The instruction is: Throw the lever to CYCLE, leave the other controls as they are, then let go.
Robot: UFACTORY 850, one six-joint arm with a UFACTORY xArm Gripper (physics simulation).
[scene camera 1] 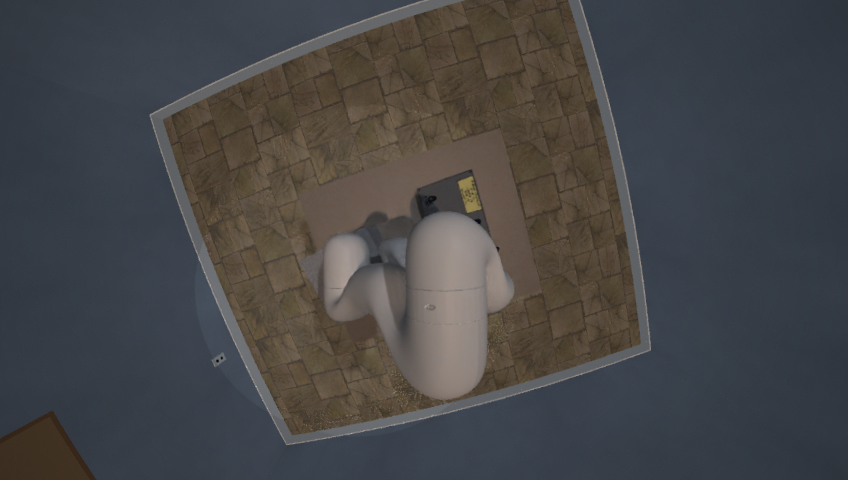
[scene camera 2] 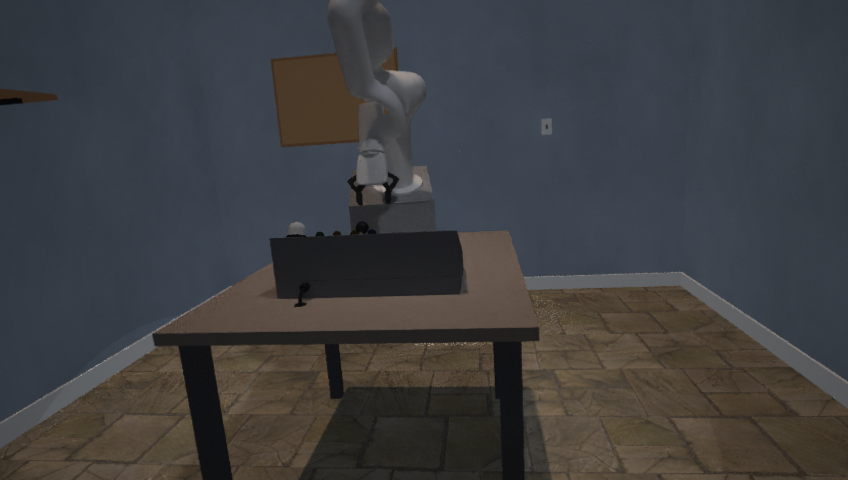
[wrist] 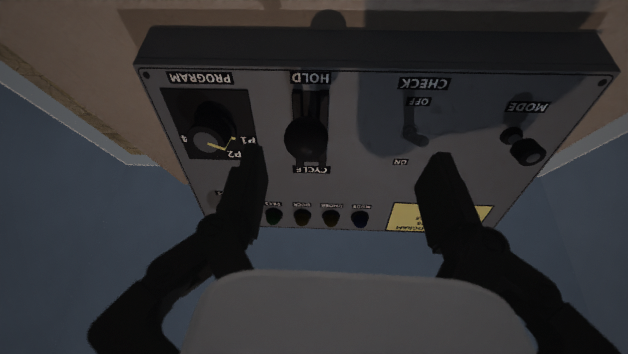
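Observation:
The lever's round black knob [scene camera 2: 361, 227] [wrist: 306, 139] stands over its slot in the wrist view, between the HOLD and CYCLE labels and nearer CYCLE in the picture. Its shaft is hidden under the knob, so I cannot tell its tilt. The dark control panel [scene camera 1: 449, 201] [scene camera 2: 365, 264] [wrist: 350, 182] stands on the table. My gripper [scene camera 2: 373, 201] [wrist: 343, 165] is open, with nothing between its fingers. In scene camera 2 it hangs above and beyond the panel's top edge, apart from the lever. The arm hides it and the lever in scene camera 1.
The PROGRAM knob [wrist: 205, 141] is left of the lever in the wrist view. The CHECK toggle [wrist: 419, 140] and MODE knob [wrist: 528, 151] are to the right. Small lamps and a yellow label [scene camera 1: 470, 194] [wrist: 400, 212] are lower down. The table [scene camera 2: 392, 312] carries the panel.

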